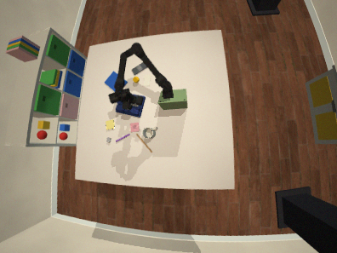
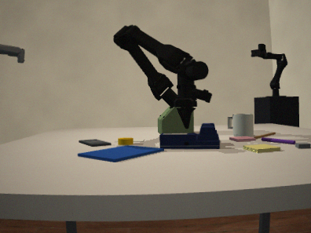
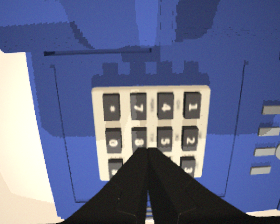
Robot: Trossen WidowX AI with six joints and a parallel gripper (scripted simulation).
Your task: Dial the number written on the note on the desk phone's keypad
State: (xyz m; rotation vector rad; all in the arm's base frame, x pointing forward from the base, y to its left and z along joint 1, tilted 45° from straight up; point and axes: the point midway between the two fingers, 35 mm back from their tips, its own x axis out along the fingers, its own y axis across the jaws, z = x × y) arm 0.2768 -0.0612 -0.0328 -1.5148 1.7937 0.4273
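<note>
Now: hand 50 mm above the 8 key. Also, from my hand: yellow tape 210 mm to the right, 70 mm below; then dark blue desk phone 60 mm below, 50 mm ahead; then handset 60 mm ahead, 50 mm to the left, 40 mm below.
</note>
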